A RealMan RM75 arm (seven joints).
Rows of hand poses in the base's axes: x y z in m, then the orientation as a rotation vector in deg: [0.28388, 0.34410, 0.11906, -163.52, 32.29, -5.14]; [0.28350, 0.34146, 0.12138, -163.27, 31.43, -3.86]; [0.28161, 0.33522, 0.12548, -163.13, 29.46, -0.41]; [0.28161, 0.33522, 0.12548, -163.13, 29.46, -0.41]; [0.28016, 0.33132, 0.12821, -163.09, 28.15, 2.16]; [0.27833, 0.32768, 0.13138, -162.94, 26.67, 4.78]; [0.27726, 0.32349, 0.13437, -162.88, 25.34, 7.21]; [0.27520, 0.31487, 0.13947, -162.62, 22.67, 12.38]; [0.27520, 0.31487, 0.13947, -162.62, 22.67, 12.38]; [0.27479, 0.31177, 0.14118, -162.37, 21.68, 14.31]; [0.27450, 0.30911, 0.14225, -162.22, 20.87, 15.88]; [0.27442, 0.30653, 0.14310, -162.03, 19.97, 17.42]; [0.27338, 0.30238, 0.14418, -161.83, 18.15, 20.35]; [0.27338, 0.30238, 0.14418, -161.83, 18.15, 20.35]
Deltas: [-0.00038, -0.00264, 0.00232, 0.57, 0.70, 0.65]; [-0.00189, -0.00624, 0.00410, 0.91, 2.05, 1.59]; [0.00000, 0.00000, 0.00000, 0.00, 0.00, 0.00]; [-0.00145, -0.00390, 0.00273, 0.54, 1.57, 1.09]; [-0.00183, -0.00364, 0.00317, 0.63, 1.58, 1.20]; [-0.00107, -0.00419, 0.00299, 0.46, 1.49, 1.10]; [-0.00206, -0.00862, 0.00510, 0.95, 3.21, 2.23]; [0.00000, 0.00000, 0.00000, 0.00, 0.00, 0.00]; [-0.00041, -0.00310, 0.00171, 0.46, 1.20, 0.81]; [-0.00029, -0.00266, 0.00107, 0.30, 0.98, 0.67]; [-0.00008, -0.00258, 0.00085, 0.34, 0.95, 0.72]; [-0.00104, -0.00415, 0.00108, 0.46, 1.81, 1.49]; [0.00000, 0.00000, 0.00000, 0.00, 0.00, 0.00]
